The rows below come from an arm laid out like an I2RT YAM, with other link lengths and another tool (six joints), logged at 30 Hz.
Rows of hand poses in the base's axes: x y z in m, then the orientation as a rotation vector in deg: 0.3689 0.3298 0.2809 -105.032 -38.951 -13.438; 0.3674 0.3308 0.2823 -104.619 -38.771 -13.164; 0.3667 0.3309 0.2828 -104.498 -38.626 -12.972; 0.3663 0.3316 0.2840 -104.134 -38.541 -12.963; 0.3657 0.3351 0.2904 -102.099 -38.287 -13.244; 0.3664 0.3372 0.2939 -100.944 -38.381 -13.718; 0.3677 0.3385 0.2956 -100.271 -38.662 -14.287; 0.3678 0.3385 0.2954 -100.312 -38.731 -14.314; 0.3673 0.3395 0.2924 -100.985 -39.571 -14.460
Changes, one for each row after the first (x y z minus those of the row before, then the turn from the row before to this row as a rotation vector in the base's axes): -0.0015 0.0010 0.0014 0.379 0.318 0.141; -0.0007 0.0001 0.0005 0.113 0.218 0.036; -0.0004 0.0007 0.0012 0.358 0.083 0.059; -0.0006 0.0035 0.0064 2.010 0.120 0.312; 0.0007 0.0021 0.0035 1.139 -0.279 0.170; 0.0013 0.0013 0.0017 0.660 -0.488 0.092; 0.0001 0.0000 -0.0002 -0.051 -0.060 0.016; -0.0005 0.0010 -0.0030 -0.813 -0.620 0.237
